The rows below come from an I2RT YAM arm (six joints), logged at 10 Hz.
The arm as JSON. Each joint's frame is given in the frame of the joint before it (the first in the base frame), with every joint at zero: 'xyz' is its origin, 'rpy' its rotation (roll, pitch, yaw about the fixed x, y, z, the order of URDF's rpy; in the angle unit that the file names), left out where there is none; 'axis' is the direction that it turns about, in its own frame. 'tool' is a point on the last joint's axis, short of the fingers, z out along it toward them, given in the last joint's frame.
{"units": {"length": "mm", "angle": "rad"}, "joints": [
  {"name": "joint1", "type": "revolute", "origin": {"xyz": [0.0, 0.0, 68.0], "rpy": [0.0, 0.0, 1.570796]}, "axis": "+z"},
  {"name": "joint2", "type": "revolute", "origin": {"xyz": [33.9, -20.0, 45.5], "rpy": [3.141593, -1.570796, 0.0]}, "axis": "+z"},
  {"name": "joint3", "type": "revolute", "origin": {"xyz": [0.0, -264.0, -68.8], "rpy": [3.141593, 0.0, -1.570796]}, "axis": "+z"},
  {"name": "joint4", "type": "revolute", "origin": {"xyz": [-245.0, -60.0, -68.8], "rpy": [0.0, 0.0, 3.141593]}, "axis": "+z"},
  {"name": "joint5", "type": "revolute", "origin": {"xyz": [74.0, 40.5, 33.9], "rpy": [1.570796, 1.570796, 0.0]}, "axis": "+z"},
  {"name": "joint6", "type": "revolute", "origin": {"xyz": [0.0, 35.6, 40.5], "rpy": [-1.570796, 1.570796, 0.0]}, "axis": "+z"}
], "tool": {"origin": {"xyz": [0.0, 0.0, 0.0], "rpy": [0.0, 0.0, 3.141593]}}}
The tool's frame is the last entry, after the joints.
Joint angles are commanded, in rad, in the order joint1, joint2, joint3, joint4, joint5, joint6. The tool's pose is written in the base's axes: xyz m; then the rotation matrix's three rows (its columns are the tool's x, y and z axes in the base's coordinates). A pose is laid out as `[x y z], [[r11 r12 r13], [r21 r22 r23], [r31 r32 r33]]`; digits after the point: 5 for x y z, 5 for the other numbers.
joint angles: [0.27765, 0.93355, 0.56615, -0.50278, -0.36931, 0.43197]
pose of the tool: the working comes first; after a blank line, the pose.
Where each joint sits with the arm in this pose, in the base's axes (m; each line is computed from the numbers above, not from the rounded line before):
joint1: 0.0000 0.0000 0.0680
joint2: 0.0099 0.0381 0.1135
joint3: -0.1223 -0.0711 0.3257
joint4: 0.0995 0.0636 0.2937
joint5: 0.1844 0.0526 0.2632
joint6: 0.1717 0.0623 0.2117
the tool: 0.1717 0.0623 0.2117

[0.17173 0.06231 0.21173], [[-0.86835 -0.12759 0.47926], [0.15849 0.84427 0.51194], [-0.46994 0.52050 -0.71290]]
